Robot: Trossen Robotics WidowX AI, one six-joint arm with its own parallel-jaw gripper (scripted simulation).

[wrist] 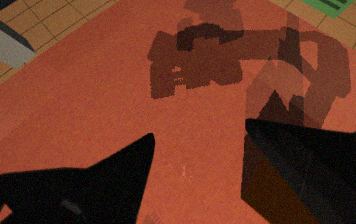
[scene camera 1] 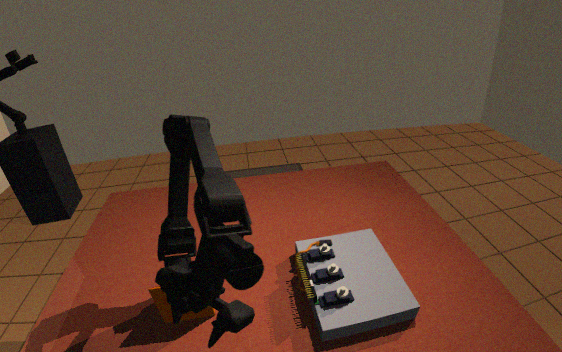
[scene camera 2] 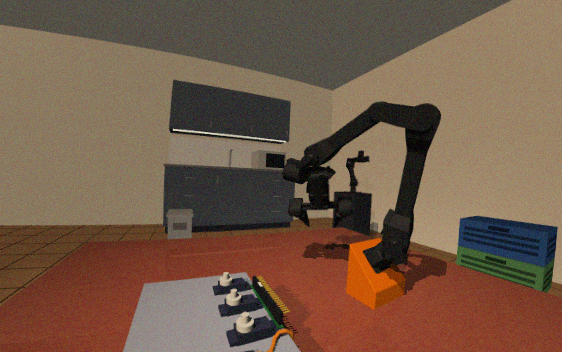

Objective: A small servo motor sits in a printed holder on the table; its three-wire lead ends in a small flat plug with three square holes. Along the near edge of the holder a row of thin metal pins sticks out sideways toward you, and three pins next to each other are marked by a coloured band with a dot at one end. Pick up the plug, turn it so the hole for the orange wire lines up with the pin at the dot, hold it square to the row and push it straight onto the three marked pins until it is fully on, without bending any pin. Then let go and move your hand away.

Labels:
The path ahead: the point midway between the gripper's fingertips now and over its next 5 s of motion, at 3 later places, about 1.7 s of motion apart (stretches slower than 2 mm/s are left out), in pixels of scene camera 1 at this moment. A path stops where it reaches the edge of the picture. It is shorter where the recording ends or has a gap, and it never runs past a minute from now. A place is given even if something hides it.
My gripper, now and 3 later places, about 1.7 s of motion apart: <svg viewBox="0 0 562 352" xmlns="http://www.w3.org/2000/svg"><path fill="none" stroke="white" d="M192 334L299 265L301 147L325 221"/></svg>

